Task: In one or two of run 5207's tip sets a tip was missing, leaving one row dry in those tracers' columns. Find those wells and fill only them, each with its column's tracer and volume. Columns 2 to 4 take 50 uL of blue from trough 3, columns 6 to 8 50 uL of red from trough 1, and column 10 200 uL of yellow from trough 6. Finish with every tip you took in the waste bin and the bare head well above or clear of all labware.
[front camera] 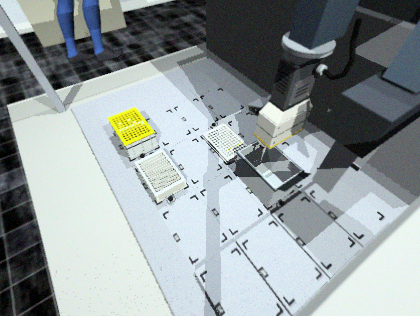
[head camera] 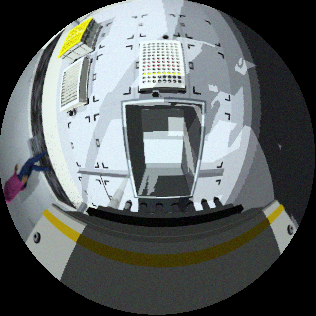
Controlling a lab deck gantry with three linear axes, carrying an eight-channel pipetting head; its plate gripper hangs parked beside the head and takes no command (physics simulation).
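The pipetting head [front camera: 281,124] [head camera: 165,235] is over the waste bin [front camera: 255,171] [head camera: 165,102], its nozzles above the bin's near end in the head view. No tips can be made out on the nozzles. The parked plate gripper [front camera: 341,164] hangs beside the head; its fingers are partly lost in shadow but seem apart, with nothing between them. The white well plate [front camera: 222,142] [head camera: 162,62] lies beside the bin; yellow and red wells show in the head view, too small to check singly. The trough block [front camera: 160,175] [head camera: 75,85] stands near the yellow tip rack [front camera: 132,127] [head camera: 77,37].
A dark carriage block [front camera: 385,100] hangs at the right, behind the head. A grey post [front camera: 35,60] stands at the front view's upper left. A person's blue legs [front camera: 70,30] [head camera: 32,165] show beyond the deck edge. Corner brackets mark the deck sites.
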